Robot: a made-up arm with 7 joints. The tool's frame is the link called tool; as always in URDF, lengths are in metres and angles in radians. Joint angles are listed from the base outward.
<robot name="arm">
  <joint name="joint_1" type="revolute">
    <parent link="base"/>
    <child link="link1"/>
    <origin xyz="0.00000 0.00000 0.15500" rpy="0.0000 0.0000 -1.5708"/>
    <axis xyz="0 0 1"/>
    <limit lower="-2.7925" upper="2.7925"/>
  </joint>
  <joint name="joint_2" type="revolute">
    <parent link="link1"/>
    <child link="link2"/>
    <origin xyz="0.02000 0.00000 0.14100" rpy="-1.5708 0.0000 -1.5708"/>
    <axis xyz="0 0 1"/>
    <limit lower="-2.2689" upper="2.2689"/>
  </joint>
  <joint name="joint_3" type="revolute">
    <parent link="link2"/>
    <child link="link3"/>
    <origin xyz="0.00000 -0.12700 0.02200" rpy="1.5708 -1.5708 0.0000"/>
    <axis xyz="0 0 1"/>
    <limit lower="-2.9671" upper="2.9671"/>
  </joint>
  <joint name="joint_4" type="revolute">
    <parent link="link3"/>
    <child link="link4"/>
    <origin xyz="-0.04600 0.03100 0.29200" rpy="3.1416 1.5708 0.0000"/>
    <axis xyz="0 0 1"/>
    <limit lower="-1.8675" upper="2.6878"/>
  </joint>
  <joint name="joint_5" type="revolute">
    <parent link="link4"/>
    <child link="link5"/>
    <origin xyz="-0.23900 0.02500 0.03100" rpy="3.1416 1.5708 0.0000"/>
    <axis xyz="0 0 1"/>
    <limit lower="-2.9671" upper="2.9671"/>
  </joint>
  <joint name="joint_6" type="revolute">
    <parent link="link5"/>
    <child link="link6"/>
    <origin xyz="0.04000 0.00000 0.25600" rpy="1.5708 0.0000 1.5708"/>
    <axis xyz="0 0 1"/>
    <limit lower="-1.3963" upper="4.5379"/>
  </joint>
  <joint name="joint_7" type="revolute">
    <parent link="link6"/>
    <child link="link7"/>
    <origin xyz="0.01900 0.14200 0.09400" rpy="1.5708 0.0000 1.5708"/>
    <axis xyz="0 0 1"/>
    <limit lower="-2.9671" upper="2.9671"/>
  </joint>
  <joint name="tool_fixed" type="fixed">
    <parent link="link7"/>
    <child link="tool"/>
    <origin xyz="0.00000 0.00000 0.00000"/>
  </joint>
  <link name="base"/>
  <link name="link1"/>
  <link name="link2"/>
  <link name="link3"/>
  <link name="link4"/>
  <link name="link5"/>
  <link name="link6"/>
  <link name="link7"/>
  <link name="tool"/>
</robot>
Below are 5 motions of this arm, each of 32 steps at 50 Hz.
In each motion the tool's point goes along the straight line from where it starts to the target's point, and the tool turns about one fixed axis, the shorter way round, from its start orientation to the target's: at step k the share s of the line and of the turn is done. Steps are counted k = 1, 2, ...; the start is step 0. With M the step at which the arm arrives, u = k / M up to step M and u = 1 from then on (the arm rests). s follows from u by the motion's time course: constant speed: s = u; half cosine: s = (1 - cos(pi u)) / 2; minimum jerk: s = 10 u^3 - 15 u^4 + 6 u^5.
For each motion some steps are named. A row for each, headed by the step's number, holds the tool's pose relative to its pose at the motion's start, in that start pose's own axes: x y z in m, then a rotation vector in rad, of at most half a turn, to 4 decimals.
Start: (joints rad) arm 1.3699 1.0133 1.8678 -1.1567 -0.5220 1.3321 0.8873
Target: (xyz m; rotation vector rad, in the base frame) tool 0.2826 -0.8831 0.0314 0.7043 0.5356 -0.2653
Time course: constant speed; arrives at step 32
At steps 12, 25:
12: -0.1936 -0.1995 -0.1168 0.0397 -0.1398 -0.4066
25: -0.4033 -0.4157 -0.2434 0.0827 -0.2912 -0.8472

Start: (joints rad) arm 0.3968 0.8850 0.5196 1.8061 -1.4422 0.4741 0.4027
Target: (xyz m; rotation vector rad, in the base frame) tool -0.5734 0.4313 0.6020 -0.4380 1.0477 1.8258
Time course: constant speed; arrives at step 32
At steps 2, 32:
2: -0.0083 -0.0032 -0.0352 -0.0127 0.0870 -0.0347
32: -0.1322 -0.0509 -0.5626 -0.2039 1.3921 -0.5549

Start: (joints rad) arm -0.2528 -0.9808 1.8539 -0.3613 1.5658 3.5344 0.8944
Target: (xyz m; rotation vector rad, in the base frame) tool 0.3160 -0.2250 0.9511 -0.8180 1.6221 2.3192
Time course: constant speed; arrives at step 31
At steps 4, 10, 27, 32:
4: 0.0112 -0.0241 -0.0232 -0.1751 0.1487 -0.1818
10: 0.0279 -0.0604 -0.0580 -0.4377 0.3717 -0.4545
27: 0.0754 -0.1630 -0.1567 -1.1817 1.0037 -1.2271
32: 0.0866 -0.1872 -0.1799 -1.3568 1.1524 -1.4089

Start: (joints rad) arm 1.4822 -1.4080 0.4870 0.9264 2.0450 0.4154 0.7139
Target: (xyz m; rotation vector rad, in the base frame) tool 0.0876 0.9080 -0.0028 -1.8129 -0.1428 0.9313
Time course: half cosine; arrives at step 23
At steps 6, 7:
6: -0.0357 -0.0392 -0.0252 -0.0081 0.1010 -0.2042
7: -0.0476 -0.0523 -0.0336 -0.0108 0.1347 -0.2723

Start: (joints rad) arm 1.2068 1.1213 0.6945 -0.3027 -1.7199 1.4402 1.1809
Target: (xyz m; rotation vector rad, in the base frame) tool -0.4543 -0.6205 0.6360 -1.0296 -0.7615 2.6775
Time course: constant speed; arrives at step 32
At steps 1, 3, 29, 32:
1: -0.0106 -0.0042 -0.0059 0.0316 -0.0023 -0.0370
3: -0.0318 -0.0126 -0.0177 0.0947 -0.0068 -0.1109
29: -0.3077 -0.1217 -0.1710 0.9154 -0.0662 -1.0720
32: -0.3395 -0.1342 -0.1886 1.0101 -0.0730 -1.1828

